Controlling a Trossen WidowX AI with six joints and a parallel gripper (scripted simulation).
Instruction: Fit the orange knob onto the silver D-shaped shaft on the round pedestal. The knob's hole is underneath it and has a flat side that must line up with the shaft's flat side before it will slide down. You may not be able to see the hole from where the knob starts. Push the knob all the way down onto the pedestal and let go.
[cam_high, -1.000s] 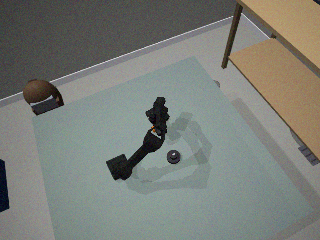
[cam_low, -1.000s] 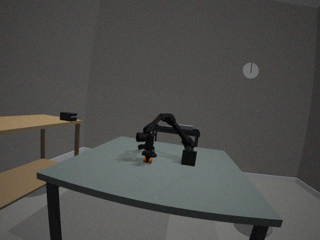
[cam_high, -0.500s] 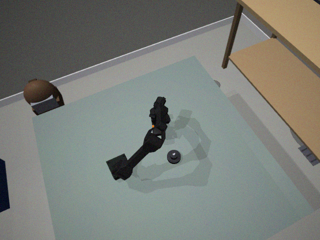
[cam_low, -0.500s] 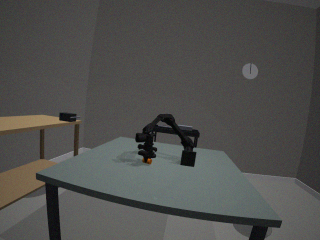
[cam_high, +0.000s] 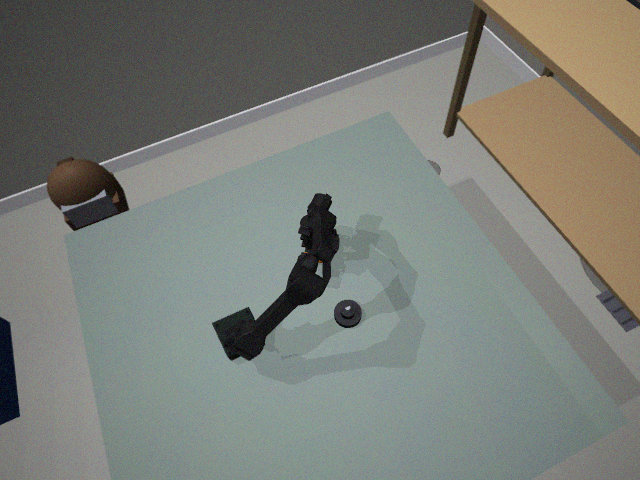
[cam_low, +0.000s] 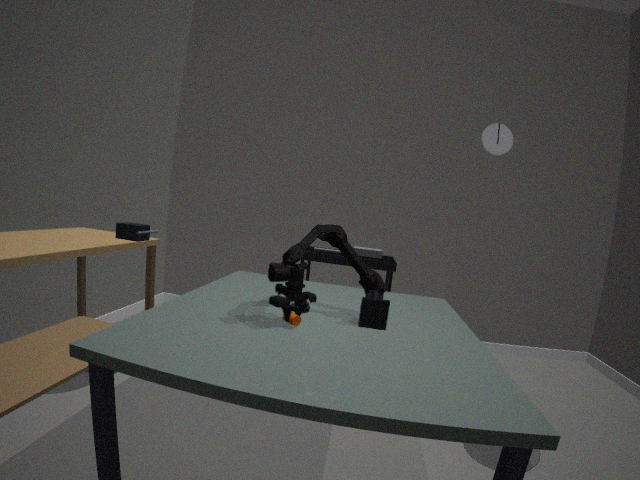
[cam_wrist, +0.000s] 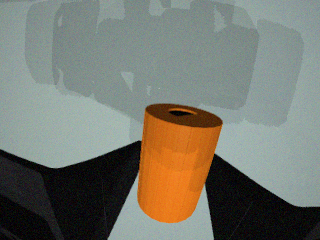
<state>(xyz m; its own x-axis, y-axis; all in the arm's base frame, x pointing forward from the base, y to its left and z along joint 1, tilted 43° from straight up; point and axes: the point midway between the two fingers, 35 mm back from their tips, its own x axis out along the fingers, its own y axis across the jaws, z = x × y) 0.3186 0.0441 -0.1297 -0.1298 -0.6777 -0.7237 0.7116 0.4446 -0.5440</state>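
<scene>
Right now my gripper tip is 10 mm to the right of the orange knob, 10 mm below it and 10 mm past it. Round my gripper tip: dark round pedestal: 220 mm to the right, 20 mm behind, 10 mm above.
</scene>
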